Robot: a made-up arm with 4 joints.
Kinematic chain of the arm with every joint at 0, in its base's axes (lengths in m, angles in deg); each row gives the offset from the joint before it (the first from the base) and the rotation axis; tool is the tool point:
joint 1: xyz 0 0 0.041 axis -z
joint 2: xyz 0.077 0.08 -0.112 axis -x
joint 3: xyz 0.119 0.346 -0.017 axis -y
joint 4: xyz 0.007 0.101 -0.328 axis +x
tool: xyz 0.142 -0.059 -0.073
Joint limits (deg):
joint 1: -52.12..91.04
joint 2: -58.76..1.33
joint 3: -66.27..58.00
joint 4: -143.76..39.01
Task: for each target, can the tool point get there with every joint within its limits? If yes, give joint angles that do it. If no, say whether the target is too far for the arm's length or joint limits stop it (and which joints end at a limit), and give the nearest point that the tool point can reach.
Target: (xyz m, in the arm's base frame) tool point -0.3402 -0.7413 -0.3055
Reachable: no: joint limits stop it (at a limit: joint 1, joint 2) | nearest point 0.4223 -0.5569 -0.2416 | short by 0.787 m
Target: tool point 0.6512 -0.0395 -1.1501
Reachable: no: too far | nearest point 0.5611 -0.0340 -0.5449 | short by 0.612 m
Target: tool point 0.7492 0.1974 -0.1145
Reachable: yes | joints 31.84 -30.96 31.13 2.92
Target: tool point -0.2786 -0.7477 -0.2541
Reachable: no: joint limits stop it (at a limit: joint 1, joint 2) | nearest point 0.4229 -0.5687 -0.2103 | short by 0.725 m
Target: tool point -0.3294 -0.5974 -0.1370
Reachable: no: joint limits stop it (at a limit: joint 1, joint 2, joint 3) | nearest point 0.3006 -0.5418 0.2048 | short by 0.719 m
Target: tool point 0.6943 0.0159 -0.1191
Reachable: yes | joints 72.64 -44.24 -20.95 -0.57
